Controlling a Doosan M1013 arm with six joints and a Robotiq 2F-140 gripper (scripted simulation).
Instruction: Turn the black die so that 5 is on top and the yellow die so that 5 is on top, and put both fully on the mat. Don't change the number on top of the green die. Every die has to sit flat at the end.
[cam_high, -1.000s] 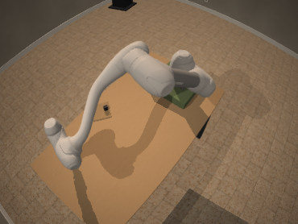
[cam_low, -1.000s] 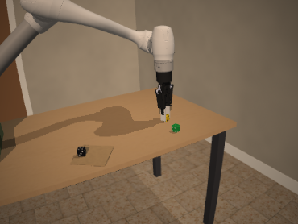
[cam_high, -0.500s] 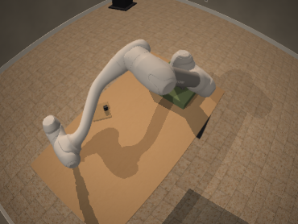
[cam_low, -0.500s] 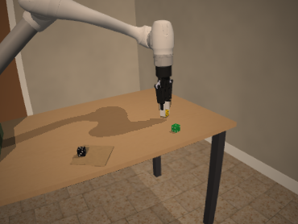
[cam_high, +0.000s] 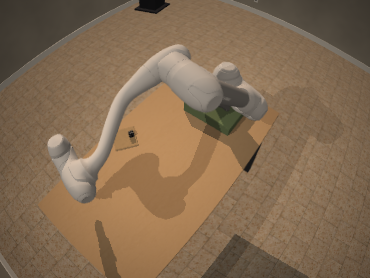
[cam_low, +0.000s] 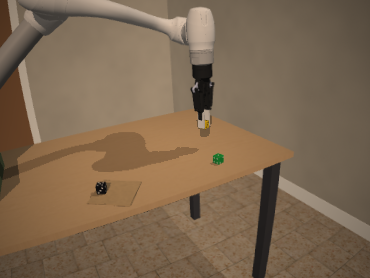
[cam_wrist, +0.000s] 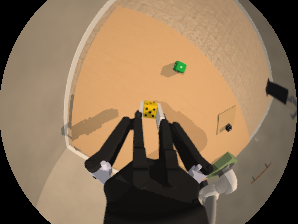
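My gripper is now 2 cm above the yellow die. Round my hand: black die 47 cm behind, 11 cm below, 2 cm to the right; mat 43 cm behind, 13 cm below, 5 cm to the right; green die 13 cm to the right, 11 cm below, 5 cm behind.
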